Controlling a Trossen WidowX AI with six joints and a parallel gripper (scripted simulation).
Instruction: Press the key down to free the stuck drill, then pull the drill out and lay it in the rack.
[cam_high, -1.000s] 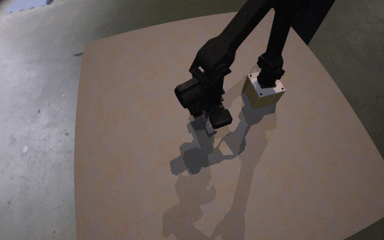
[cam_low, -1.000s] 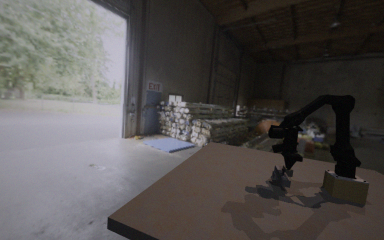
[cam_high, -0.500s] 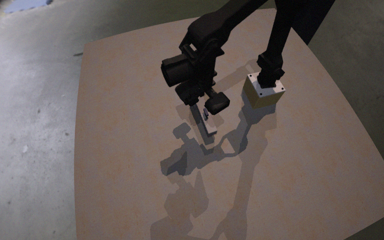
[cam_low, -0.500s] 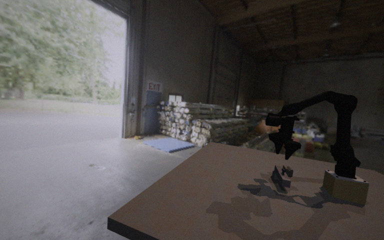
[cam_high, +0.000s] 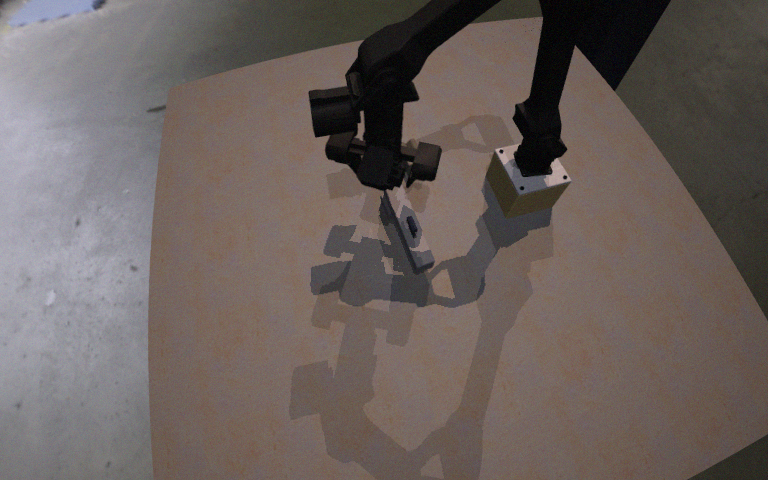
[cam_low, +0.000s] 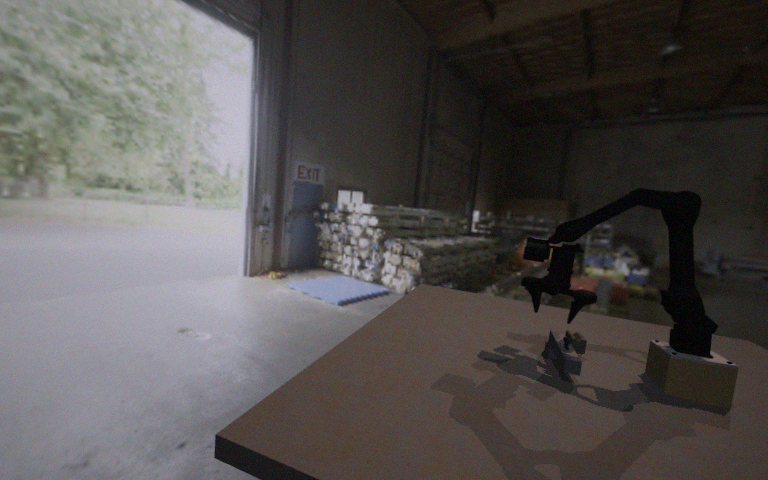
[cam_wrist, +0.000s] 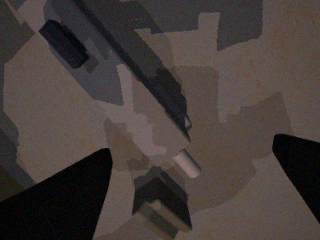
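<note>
Now: gripper tip 20 mm past the drill and 60 mm above it. From my gripper tip the other things lie so: grey fixture block (40 mm behind, 60 mm to the left, 70 mm below); dark key (40 mm behind, 80 mm to the left, 60 mm below).
</note>
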